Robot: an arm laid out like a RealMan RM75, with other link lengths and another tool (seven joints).
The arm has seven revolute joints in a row. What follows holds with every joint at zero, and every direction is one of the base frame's.
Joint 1 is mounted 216.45 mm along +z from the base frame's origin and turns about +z.
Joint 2 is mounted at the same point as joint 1 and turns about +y.
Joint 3 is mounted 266.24 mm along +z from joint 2 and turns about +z.
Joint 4 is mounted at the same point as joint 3 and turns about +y.
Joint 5 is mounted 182.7 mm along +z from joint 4 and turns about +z.
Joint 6 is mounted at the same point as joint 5 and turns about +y.
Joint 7 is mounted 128.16 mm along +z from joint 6 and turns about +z.
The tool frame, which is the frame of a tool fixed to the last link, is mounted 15 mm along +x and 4 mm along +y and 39 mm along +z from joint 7; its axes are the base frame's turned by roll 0, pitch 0.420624 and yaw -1.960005 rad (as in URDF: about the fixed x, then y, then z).
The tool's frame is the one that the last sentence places.
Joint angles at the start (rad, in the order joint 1, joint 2, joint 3, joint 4, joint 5, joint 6, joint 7):
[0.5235 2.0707 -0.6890 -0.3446 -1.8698 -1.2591 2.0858]
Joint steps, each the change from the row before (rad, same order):
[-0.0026 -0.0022 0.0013 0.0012 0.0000 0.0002 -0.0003]
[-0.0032 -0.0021 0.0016 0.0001 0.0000 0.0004 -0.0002]
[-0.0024 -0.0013 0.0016 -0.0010 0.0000 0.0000 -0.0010]
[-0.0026 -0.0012 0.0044 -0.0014 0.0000 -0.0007 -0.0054]
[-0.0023 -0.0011 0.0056 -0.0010 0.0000 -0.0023 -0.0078]
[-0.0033 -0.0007 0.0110 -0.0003 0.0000 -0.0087 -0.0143]
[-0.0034 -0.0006 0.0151 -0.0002 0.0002 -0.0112 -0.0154]
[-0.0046 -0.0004 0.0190 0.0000 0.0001 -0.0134 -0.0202]
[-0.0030 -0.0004 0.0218 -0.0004 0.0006 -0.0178 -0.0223]
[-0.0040 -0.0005 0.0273 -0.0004 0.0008 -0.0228 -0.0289]
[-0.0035 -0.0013 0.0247 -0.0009 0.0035 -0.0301 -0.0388]
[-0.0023 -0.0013 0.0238 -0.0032 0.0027 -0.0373 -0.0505]
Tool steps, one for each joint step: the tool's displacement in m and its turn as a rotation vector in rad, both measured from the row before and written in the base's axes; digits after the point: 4 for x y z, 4 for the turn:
[0.0015 -0.0004 0.0008 0.0015 -0.0010 -0.0038]
[0.0016 -0.0004 0.0010 0.0024 -0.0014 -0.0041]
[0.0011 -0.0002 0.0009 0.0028 -0.0015 -0.0018]
[0.0012 0.0000 0.0012 0.0061 -0.0023 0.0008]
[0.0009 0.0000 0.0012 0.0068 -0.0017 0.0032]
[0.0004 -0.0005 0.0016 0.0096 0.0021 0.0083]
[0.0001 -0.0004 0.0020 0.0123 0.0050 0.0086]
[0.0003 -0.0006 0.0024 0.0159 0.0055 0.0105]
[-0.0008 -0.0002 0.0029 0.0182 0.0081 0.0153]
[-0.0009 -0.0004 0.0037 0.0238 0.0095 0.0199]
[-0.0019 -0.0007 0.0041 0.0266 0.0074 0.0335]
[-0.0030 -0.0009 0.0045 0.0305 0.0021 0.0496]

